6 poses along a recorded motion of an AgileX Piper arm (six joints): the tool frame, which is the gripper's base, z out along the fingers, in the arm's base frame.
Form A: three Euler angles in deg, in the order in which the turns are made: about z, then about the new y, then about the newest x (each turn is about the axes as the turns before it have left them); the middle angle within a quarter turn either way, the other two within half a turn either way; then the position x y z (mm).
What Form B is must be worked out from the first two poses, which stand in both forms.
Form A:
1: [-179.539 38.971 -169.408 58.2 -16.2 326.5]
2: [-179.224 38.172 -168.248 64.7 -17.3 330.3]
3: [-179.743 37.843 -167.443 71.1 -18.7 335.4]
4: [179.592 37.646 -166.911 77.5 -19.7 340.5]
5: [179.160 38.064 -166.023 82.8 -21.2 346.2]
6: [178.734 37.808 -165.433 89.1 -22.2 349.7]
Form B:
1:
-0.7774 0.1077 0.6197 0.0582
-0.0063 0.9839 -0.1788 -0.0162
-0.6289 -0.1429 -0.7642 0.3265
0 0 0 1

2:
-0.7861 0.1126 0.6078 0.0647
-0.0106 0.9807 -0.1955 -0.0173
-0.6180 -0.1601 -0.7697 0.3303
0 0 0 1

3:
-0.7897 0.1290 0.5998 0.0711
-0.0035 0.9767 -0.2147 -0.0187
-0.6135 -0.1717 -0.7708 0.3354
0 0 0 1

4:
-0.7918 0.1453 0.5933 0.0775
0.0056 0.9730 -0.2307 -0.0197
-0.6108 -0.1793 -0.7712 0.3405
0 0 0 1

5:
-0.7872 0.1631 0.5947 0.0828
0.0115 0.9681 -0.2503 -0.0212
-0.6165 -0.1902 -0.7640 0.3462
0 0 0 1

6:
-0.7899 0.1755 0.5876 0.0891
0.0175 0.9642 -0.2646 -0.0222
-0.6130 -0.1987 -0.7647 0.3497
0 0 0 1

